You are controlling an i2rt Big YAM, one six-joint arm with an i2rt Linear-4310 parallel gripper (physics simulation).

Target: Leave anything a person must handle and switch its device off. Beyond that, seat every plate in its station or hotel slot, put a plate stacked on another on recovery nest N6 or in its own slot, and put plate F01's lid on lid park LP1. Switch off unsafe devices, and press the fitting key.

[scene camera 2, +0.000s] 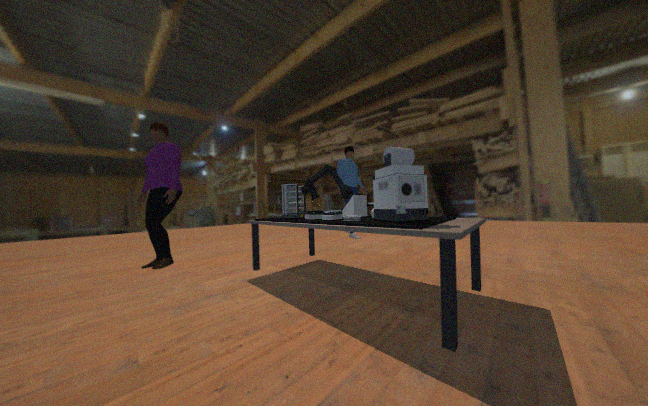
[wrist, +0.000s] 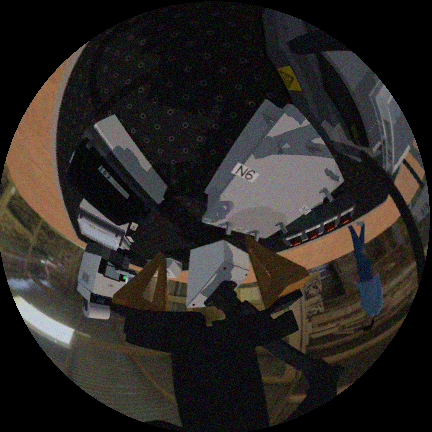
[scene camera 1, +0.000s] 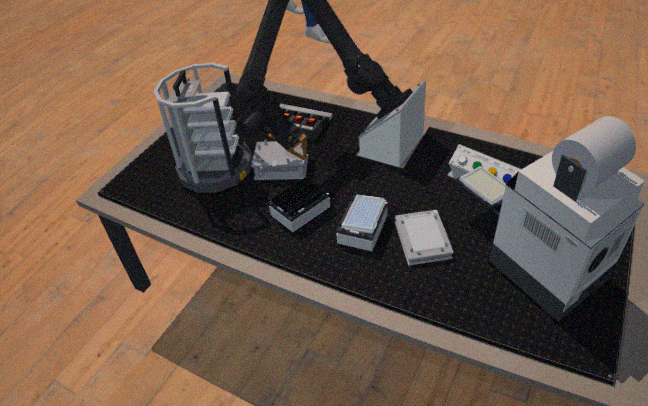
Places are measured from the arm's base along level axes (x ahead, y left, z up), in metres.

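Pixels of known places: gripper, fingertip midpoint: [scene camera 2: 319, 206] [wrist: 202, 247] [scene camera 1: 297, 153]; arm's base, origin of the base link: [scene camera 2: 355, 201] [wrist: 219, 292] [scene camera 1: 395, 105].
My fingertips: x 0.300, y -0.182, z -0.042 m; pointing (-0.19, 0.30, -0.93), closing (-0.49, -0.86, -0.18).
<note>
For each thing: its top centre in the pictures, then the offset to it from my fingertips. "pt": a spot on its surface instead.
- recovery nest N6, middle of its top: [wrist: 281, 210] [scene camera 1: 278, 148] dz -0.027, dx -0.023, dy -0.088 m
- dark plate, middle of its top: [wrist: 98, 196] [scene camera 1: 298, 194] dz -0.034, dx +0.123, dy +0.077 m
- pale blue well plate, middle of its top: [scene camera 1: 364, 210] [wrist: 96, 238] dz -0.025, dx +0.107, dy +0.275 m
- light flat piece, middle of its top: [scene camera 1: 423, 231] dz -0.069, dx +0.069, dy +0.434 m
- pale plate, middle of its top: [scene camera 1: 486, 182] dz +0.023, dx -0.090, dy +0.547 m
- key panel, middle of its top: [scene camera 1: 488, 159] [wrist: 159, 276] dz -0.019, dx -0.241, dy +0.514 m
- hotel, surface spot: [scene camera 1: 183, 170] pt dz -0.029, dx +0.192, dy -0.302 m
- tall white machine, middle of its top: [scene camera 1: 596, 128] [scene camera 2: 396, 148] [wrist: 95, 318] dz +0.353, dx +0.030, dy +0.780 m
My gripper [scene camera 1: 286, 142] [wrist: 202, 247] is open and empty, low above recovery nest N6 [scene camera 1: 280, 172] [wrist: 270, 185]. No plate shows on the part of N6 in view. A dark plate [scene camera 1: 300, 197] sits on the shaker in front of N6. A pale blue well plate [scene camera 1: 364, 212] sits on the middle shaker. A light flat piece [scene camera 1: 423, 234] lies on the low station to its right. A pale plate [scene camera 1: 482, 185] leans in front of the key panel [scene camera 1: 463, 160]. The hotel [scene camera 1: 183, 170] [wrist: 300, 55] has several slots. The mains switches [scene camera 1: 298, 119] [wrist: 330, 228] glow red, partly hidden by the arm in scene camera 1.
The tall white machine [scene camera 1: 532, 260] [scene camera 2: 400, 192] [wrist: 94, 272] with a roll on top stands at the right. The arm's white wedge base [scene camera 1: 392, 142] stands at the back edge. The hotel stands close beside N6. Two people [scene camera 2: 162, 170] [scene camera 2: 349, 174] stand near the table.
</note>
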